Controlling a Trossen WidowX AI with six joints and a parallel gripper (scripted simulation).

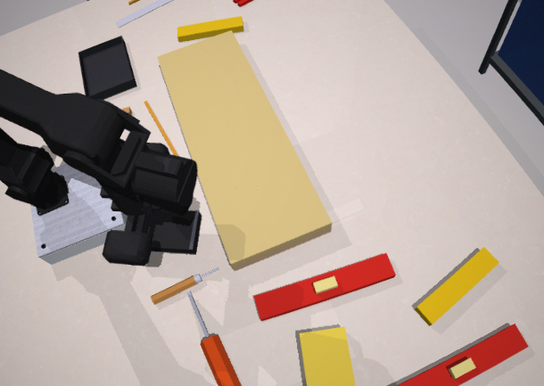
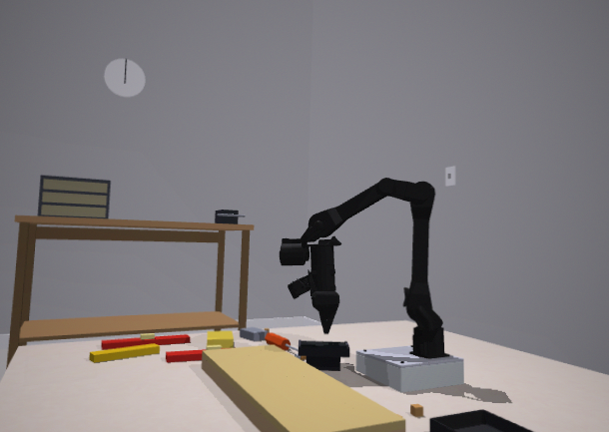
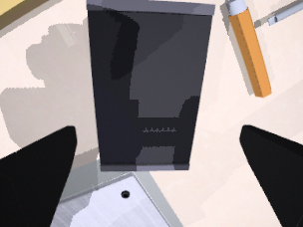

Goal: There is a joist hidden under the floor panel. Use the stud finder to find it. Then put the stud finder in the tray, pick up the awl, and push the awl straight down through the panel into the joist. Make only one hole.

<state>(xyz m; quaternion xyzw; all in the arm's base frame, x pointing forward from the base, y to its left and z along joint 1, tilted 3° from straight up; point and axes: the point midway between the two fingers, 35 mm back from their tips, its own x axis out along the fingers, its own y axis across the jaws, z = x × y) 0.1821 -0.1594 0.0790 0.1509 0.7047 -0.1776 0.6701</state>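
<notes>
The stud finder lies 2 cm ahead of my gripper tip and 7 cm below it. The rest, counted from my gripper tip: black tray 2 cm behind, 48 cm to the left, 7 cm below; orange screwdriver 1 cm ahead, 18 cm to the right, 7 cm below; ruler 18 cm ahead, 67 cm to the left, 9 cm below.
</notes>
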